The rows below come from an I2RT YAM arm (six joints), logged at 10 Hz.
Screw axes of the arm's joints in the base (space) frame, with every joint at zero. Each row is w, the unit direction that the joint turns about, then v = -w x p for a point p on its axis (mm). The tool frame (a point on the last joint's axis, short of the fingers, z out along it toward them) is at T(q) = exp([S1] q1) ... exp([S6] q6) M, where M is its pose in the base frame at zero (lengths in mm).
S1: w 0 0 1 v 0.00 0.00 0.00
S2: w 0 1 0 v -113.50 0.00 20.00
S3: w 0 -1 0 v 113.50 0.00 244.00
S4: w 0 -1 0 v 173.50 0.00 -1.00
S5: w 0 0 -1 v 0.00 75.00 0.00
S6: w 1 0 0 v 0.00 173.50 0.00
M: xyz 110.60 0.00 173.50 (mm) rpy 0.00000 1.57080 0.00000 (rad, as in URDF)
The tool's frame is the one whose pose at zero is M.
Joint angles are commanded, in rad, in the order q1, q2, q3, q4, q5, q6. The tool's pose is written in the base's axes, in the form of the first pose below.
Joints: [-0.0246, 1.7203, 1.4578, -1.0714, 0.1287, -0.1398]
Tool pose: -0.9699 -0.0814 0.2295 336.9; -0.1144 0.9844 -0.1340 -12.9; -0.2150 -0.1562 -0.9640 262.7; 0 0 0 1
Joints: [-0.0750, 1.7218, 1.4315, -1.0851, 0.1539, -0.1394]
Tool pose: -0.9831 -0.0332 0.1798 331.5; -0.0638 0.9838 -0.1672 -30.4; -0.1714 -0.1759 -0.9694 254.8; 0 0 0 1
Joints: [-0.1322, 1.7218, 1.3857, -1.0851, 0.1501, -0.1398]
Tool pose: -0.9919 0.0144 0.1264 323.5; -0.0071 0.9858 -0.1677 -48.4; -0.1270 -0.1672 -0.9777 242.4; 0 0 0 1
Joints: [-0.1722, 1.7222, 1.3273, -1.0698, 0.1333, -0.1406]
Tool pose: -0.9957 0.0446 0.0806 315.1; 0.0322 0.9883 -0.1489 -59.6; -0.0863 -0.1457 -0.9856 226.9; 0 0 0 1
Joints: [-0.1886, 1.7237, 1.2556, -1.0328, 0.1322, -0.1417]
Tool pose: -0.9976 0.0546 0.0433 307.1; 0.0479 0.9886 -0.1425 -63.4; -0.0506 -0.1400 -0.9889 208.4; 0 0 0 1
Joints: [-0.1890, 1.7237, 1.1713, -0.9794, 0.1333, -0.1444]
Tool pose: -0.9988 0.0481 0.0130 298.2; 0.0458 0.9894 -0.1378 -61.9; -0.0195 -0.1370 -0.9904 187.7; 0 0 0 1
